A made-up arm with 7 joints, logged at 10 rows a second.
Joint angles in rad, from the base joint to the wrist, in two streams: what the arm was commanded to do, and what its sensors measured. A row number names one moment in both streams.
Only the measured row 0 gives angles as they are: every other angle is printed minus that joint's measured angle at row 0.
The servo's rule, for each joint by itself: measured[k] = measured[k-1] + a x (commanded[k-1-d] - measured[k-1]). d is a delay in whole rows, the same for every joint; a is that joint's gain. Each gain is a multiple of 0.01, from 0.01 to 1. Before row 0 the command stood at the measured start. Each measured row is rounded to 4 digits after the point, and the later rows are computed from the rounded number. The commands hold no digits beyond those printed.
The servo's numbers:
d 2
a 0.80 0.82 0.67 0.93 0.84 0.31 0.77
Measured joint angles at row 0:
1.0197, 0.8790, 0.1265, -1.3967, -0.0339, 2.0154, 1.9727
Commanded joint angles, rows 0 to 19:
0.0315, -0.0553, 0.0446, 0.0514, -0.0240, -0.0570, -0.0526
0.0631, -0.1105, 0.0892, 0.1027, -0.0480, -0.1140, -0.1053
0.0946, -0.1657, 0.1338, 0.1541, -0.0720, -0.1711, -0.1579
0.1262, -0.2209, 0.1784, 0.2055, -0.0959, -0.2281, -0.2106
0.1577, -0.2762, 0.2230, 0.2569, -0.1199, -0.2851, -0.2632
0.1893, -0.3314, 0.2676, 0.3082, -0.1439, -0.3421, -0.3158
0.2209, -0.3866, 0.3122, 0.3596, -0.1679, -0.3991, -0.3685
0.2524, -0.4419, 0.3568, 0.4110, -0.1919, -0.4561, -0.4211
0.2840, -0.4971, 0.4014, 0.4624, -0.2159, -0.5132, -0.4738
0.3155, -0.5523, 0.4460, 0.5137, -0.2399, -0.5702, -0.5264
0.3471, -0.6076, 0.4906, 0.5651, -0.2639, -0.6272, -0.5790
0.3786, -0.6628, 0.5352, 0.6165, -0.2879, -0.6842, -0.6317
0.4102, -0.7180, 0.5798, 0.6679, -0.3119, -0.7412, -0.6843
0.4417, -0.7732, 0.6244, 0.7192, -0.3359, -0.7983, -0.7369
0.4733, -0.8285, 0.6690, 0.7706, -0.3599, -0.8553, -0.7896
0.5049, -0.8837, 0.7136, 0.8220, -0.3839, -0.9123, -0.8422
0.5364, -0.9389, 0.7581, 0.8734, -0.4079, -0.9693, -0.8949
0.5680, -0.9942, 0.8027, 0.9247, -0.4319, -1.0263, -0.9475
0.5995, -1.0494, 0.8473, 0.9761, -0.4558, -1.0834, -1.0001
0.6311, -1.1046, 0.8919, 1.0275, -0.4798, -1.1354, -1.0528
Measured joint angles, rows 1 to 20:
0.0000, 0.0000, 0.0000, 0.0000, 0.0000, 0.0000, 0.0000
0.0000, 0.0000, 0.0000, 0.0000, 0.0000, 0.0000, 0.0000
0.0252, -0.0453, 0.0299, 0.0478, -0.0202, -0.0177, -0.0405
0.0555, -0.0988, 0.0696, 0.0989, -0.0436, -0.0476, -0.0904
0.0868, -0.1537, 0.1126, 0.1502, -0.0675, -0.0859, -0.1424
0.1183, -0.2088, 0.1567, 0.2016, -0.0914, -0.1300, -0.1949
0.1498, -0.2641, 0.2011, 0.2530, -0.1153, -0.1781, -0.2475
0.1814, -0.3193, 0.2457, 0.3043, -0.1393, -0.2289, -0.3001
0.2130, -0.3745, 0.2903, 0.3557, -0.1633, -0.2817, -0.3528
0.2445, -0.4298, 0.3349, 0.4071, -0.1873, -0.3358, -0.4054
0.2761, -0.4850, 0.3795, 0.4585, -0.2113, -0.3908, -0.4581
0.3076, -0.5402, 0.4241, 0.5098, -0.2353, -0.4464, -0.5107
0.3392, -0.5955, 0.4687, 0.5612, -0.2593, -0.5024, -0.5633
0.3707, -0.6507, 0.5133, 0.6126, -0.2833, -0.5588, -0.6160
0.4023, -0.7059, 0.5579, 0.6640, -0.3073, -0.6153, -0.6686
0.4338, -0.7611, 0.6025, 0.7153, -0.3313, -0.6720, -0.7212
0.4654, -0.8164, 0.6471, 0.7667, -0.3553, -0.7288, -0.7739
0.4970, -0.8716, 0.6917, 0.8181, -0.3793, -0.7857, -0.8265
0.5285, -0.9268, 0.7362, 0.8695, -0.4033, -0.8426, -0.8792
0.5601, -0.9821, 0.7808, 0.9208, -0.4273, -0.8995, -0.9318

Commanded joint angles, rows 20 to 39:
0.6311, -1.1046, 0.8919, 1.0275, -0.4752, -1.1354, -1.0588
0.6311, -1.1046, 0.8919, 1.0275, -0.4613, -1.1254, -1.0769
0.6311, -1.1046, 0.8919, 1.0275, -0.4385, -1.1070, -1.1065
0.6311, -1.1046, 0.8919, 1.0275, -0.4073, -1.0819, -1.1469
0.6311, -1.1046, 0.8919, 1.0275, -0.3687, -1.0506, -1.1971
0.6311, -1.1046, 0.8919, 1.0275, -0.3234, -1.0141, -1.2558
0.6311, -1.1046, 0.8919, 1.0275, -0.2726, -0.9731, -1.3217
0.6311, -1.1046, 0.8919, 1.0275, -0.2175, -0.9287, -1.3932
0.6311, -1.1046, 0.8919, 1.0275, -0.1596, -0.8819, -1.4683
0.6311, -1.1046, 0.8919, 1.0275, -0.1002, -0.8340, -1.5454
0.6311, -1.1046, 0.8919, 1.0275, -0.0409, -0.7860, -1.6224
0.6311, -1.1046, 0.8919, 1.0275, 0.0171, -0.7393, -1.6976
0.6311, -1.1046, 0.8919, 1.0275, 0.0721, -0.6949, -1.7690
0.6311, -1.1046, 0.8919, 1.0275, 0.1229, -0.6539, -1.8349
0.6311, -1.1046, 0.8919, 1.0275, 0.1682, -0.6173, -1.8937
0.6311, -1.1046, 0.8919, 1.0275, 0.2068, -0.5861, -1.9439
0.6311, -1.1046, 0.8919, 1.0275, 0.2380, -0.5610, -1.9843
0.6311, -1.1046, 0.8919, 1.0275, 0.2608, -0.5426, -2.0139
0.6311, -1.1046, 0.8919, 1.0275, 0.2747, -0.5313, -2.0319
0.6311, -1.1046, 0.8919, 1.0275, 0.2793, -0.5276, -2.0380
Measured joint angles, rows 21 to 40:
0.5916, -1.0373, 0.8254, 0.9722, -0.4512, -0.9565, -0.9844
0.6232, -1.0925, 0.8700, 1.0236, -0.4752, -1.0120, -1.0371
0.6295, -1.1024, 0.8847, 1.0272, -0.4752, -1.0503, -1.0538
0.6308, -1.1042, 0.8895, 1.0275, -0.4635, -1.0736, -1.0716
0.6310, -1.1045, 0.8911, 1.0275, -0.4425, -1.0840, -1.0985
0.6311, -1.1046, 0.8916, 1.0275, -0.4129, -1.0833, -1.1358
0.6311, -1.1046, 0.8918, 1.0275, -0.3758, -1.0732, -1.1830
0.6311, -1.1046, 0.8919, 1.0275, -0.3318, -1.0549, -1.2391
0.6311, -1.1046, 0.8919, 1.0275, -0.2821, -1.0295, -1.3027
0.6311, -1.1046, 0.8919, 1.0275, -0.2278, -0.9983, -1.3724
0.6311, -1.1046, 0.8919, 1.0275, -0.1705, -0.9622, -1.4462
0.6311, -1.1046, 0.8919, 1.0275, -0.1114, -0.9225, -1.5226
0.6311, -1.1046, 0.8919, 1.0275, -0.0522, -0.8802, -1.5994
0.6311, -1.1046, 0.8919, 1.0275, 0.0060, -0.8365, -1.6750
0.6311, -1.1046, 0.8919, 1.0275, 0.0615, -0.7926, -1.7474
0.6311, -1.1046, 0.8919, 1.0275, 0.1131, -0.7496, -1.8148
0.6311, -1.1046, 0.8919, 1.0275, 0.1594, -0.7086, -1.8756
0.6311, -1.1046, 0.8919, 1.0275, 0.1992, -0.6706, -1.9282
0.6311, -1.1046, 0.8919, 1.0275, 0.2318, -0.6366, -1.9714
0.6311, -1.1046, 0.8919, 1.0275, 0.2562, -0.6075, -2.0041

